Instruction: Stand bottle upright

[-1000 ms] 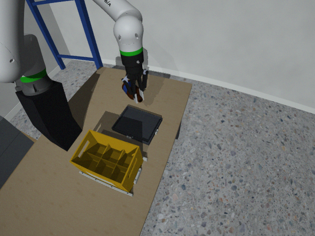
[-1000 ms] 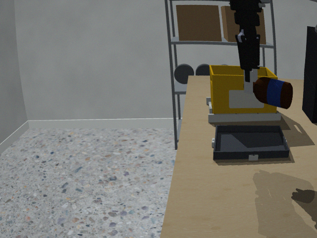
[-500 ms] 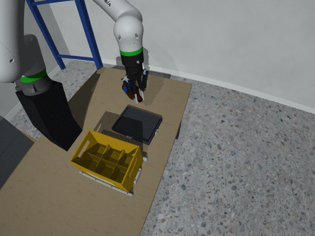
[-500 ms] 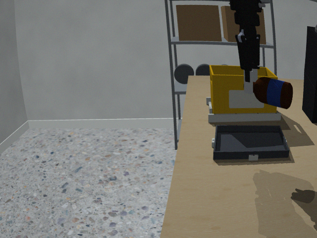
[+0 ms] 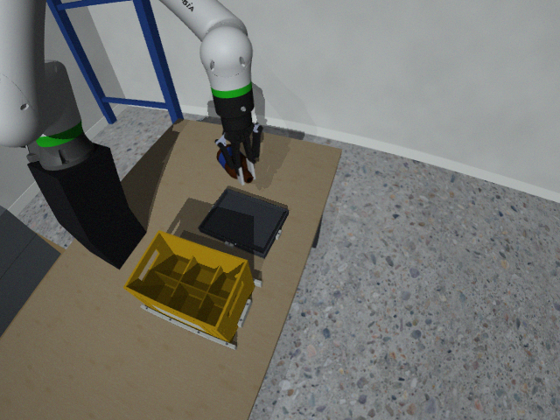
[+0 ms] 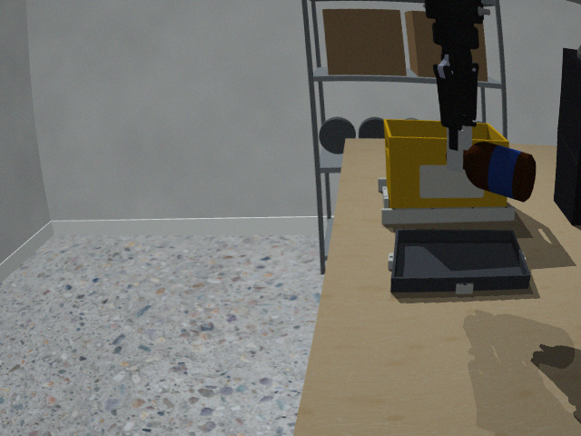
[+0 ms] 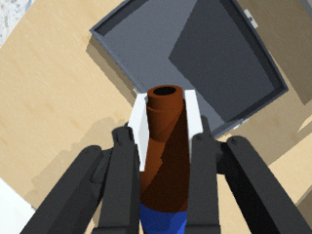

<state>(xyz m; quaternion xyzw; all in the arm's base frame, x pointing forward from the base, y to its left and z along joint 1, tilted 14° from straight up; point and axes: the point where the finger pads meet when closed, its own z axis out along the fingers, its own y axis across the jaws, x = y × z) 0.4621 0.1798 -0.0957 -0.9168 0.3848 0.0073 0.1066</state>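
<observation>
My gripper is now 40 mm past the brown bottle, 40 mm to the right of it and 20 mm above it. The rest, counted from my hand: dark grey tray (20 mm behind, 30 mm to the right, 210 mm below); yellow crate (80 mm behind, 320 mm to the right, 130 mm below).
</observation>
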